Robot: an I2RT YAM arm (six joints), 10 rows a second.
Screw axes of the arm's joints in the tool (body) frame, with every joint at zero. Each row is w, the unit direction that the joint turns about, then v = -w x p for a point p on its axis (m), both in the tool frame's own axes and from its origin. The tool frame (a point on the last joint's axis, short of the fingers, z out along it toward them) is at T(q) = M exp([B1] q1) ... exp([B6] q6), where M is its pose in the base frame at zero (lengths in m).
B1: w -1 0 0 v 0 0.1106 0
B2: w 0 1 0 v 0.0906 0 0.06
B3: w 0 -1 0 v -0.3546 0 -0.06
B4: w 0 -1 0 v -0.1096 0 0
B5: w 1 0 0 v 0 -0.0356 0
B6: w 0 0 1 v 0 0 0
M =
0 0 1 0.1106
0 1 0 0
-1 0 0 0.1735
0 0 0 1
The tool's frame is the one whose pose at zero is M.
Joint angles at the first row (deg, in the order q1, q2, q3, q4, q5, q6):
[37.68 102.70 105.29 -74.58 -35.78 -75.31]
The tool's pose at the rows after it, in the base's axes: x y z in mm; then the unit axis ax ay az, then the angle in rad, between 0 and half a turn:
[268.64 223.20 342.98 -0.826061 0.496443 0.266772 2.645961]
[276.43 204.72 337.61 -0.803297 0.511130 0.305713 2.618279]
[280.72 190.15 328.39 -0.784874 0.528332 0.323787 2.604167]
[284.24 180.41 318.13 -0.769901 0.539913 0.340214 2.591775]
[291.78 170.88 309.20 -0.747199 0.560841 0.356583 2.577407]
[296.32 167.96 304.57 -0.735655 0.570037 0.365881 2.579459]
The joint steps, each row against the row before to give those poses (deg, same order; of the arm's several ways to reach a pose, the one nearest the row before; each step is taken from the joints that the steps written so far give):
[-1.60 -0.60 -1.20 0.00 -2.80 -0.47]
[-3.67 -1.05 -2.88 0.55 -5.35 -0.33]
[-2.66 -1.28 -3.83 1.73 -2.55 0.35]
[-1.90 -0.71 -3.37 2.03 -2.24 0.37]
[-2.18 0.07 -2.19 2.28 -2.15 1.87]
[-0.84 0.66 -0.34 0.45 -0.98 0.80]

